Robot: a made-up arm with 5 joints.
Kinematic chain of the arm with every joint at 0, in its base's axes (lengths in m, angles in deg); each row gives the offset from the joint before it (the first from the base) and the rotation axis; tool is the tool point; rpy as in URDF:
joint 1: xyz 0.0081 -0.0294 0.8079 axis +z
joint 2: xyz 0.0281 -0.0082 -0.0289 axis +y
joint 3: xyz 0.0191 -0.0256 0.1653 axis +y
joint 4: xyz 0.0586 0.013 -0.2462 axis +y
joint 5: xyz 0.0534 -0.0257 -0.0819 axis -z
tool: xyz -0.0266 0.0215 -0.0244 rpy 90 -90 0
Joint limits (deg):
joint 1: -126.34..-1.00
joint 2: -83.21..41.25
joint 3: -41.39..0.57
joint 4: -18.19..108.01
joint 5: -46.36..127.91
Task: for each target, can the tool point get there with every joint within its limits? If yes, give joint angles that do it. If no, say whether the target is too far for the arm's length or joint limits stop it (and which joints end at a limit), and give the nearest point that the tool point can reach.
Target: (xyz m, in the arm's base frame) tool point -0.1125 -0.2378 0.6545
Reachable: yes | joints -109.84 -7.16 -19.33 10.30 -32.53
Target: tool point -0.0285 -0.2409 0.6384
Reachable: yes | joints -96.52 -10.82 -16.32 37.37 51.64
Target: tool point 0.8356 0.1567 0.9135
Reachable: no: too far | nearest point 0.3902 -0.0606 0.8389 | short by 0.501 m
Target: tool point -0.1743 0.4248 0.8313
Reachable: no: joint limits stop it (at a limit: joint 2, joint 3, joint 5) | nearest point -0.0316 0.0693 0.7117 | short by 0.401 m
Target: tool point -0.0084 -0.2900 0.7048
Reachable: yes | joints -89.77 -23.40 -14.05 6.92 18.82
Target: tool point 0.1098 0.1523 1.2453
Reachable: no: joint limits stop it (at a limit: joint 1, joint 3, joint 4) | nearest point 0.0883 -0.0449 1.1258 | short by 0.232 m
